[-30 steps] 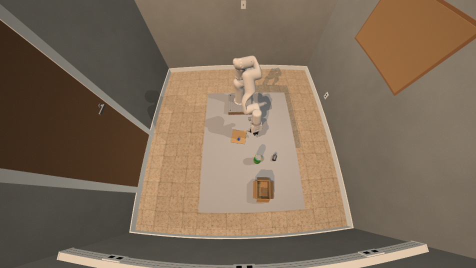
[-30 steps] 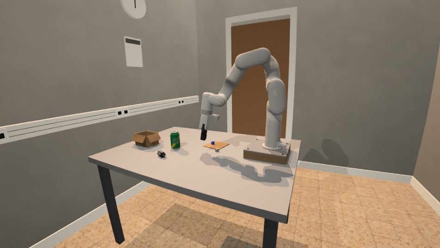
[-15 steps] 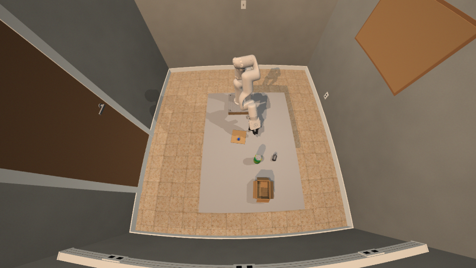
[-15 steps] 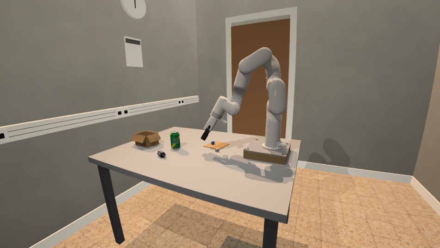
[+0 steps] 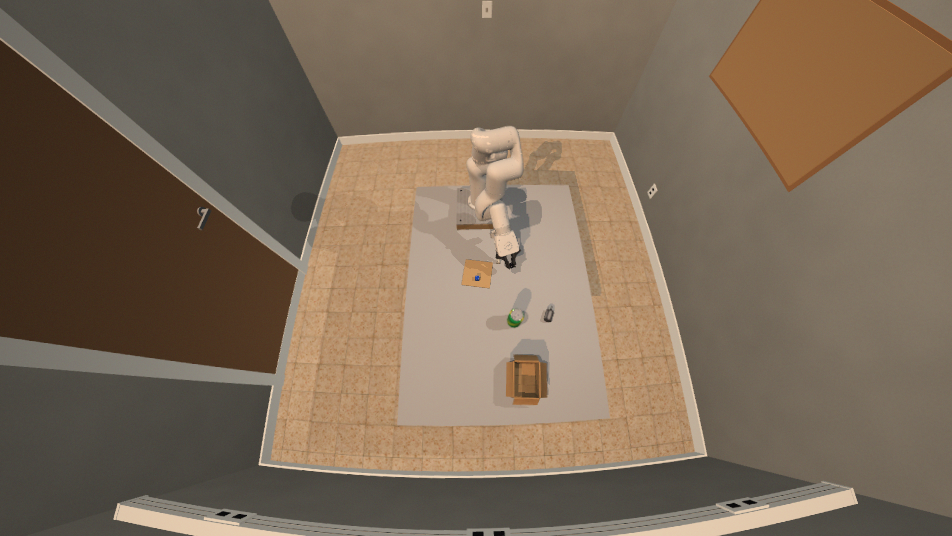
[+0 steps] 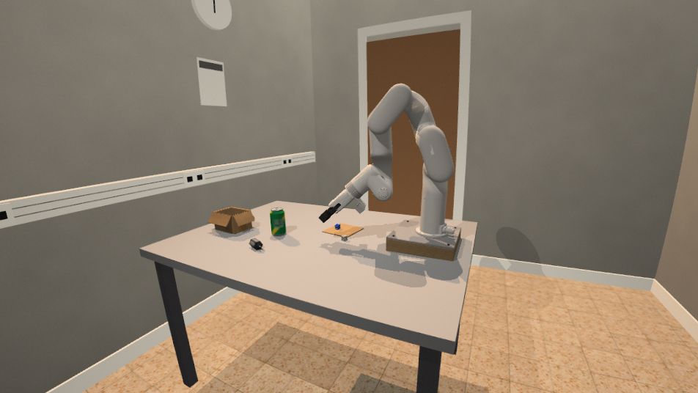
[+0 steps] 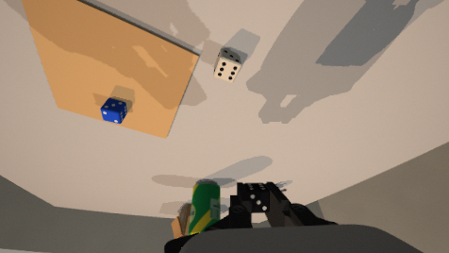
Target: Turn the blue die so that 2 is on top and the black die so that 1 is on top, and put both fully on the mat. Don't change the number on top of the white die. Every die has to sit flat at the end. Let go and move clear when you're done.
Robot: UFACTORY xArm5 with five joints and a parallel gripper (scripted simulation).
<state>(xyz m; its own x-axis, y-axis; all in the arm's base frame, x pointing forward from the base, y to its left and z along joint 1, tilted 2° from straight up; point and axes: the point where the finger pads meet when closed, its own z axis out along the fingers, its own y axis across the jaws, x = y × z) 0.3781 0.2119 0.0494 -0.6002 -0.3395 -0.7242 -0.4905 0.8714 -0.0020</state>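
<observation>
My gripper is now 10 cm above the white die, 6 cm to the left of it and 5 cm past it. Also, from my hand: mat 15 cm to the right, 11 cm below, 3 cm ahead; blue die 15 cm to the right, 10 cm below, 6 cm ahead; black die 1 cm below, 1 cm ahead.
</observation>
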